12 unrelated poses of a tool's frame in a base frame.
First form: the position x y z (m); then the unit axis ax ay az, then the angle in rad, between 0 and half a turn.
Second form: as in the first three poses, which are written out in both.
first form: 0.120 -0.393 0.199 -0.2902 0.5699 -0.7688 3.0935
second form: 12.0 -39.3 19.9 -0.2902 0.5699 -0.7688 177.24
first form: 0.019 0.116 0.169 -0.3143 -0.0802 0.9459 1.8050
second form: 1.9 11.6 16.9 -0.3143 -0.0802 0.9459 103.42
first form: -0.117 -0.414 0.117 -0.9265 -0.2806 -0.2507 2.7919
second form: -11.7 -41.4 11.7 -0.9265 -0.2806 -0.2507 159.96
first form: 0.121 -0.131 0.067 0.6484 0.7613 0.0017 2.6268
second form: 12.1 -13.1 6.7 0.6484 0.7613 0.0017 150.50
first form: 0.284 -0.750 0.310 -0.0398 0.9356 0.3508 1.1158
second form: 28.4 -75.0 31.0 -0.0398 0.9356 0.3508 63.93
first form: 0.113 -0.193 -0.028 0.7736 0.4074 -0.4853 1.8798
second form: 11.3 -19.3 -2.8 0.7736 0.4074 -0.4853 107.70
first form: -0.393 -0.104 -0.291 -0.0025 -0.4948 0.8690 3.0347
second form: -39.3 -10.4 -29.1 -0.0025 -0.4948 0.8690 173.88
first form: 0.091 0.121 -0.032 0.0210 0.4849 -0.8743 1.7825
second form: 9.1 12.1 -3.2 0.0210 0.4849 -0.8743 102.13
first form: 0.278 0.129 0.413 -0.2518 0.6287 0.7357 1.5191
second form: 27.8 12.9 41.3 -0.2518 0.6287 0.7357 87.04
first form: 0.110 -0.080 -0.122 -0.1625 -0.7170 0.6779 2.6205
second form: 11.0 -8.0 -12.2 -0.1625 -0.7170 0.6779 150.14
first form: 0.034 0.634 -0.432 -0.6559 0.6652 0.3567 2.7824
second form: 3.4 63.4 -43.2 -0.6559 0.6652 0.3567 159.42
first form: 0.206 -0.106 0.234 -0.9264 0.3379 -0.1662 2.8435
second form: 20.6 -10.6 23.4 -0.9264 0.3379 -0.1662 162.92
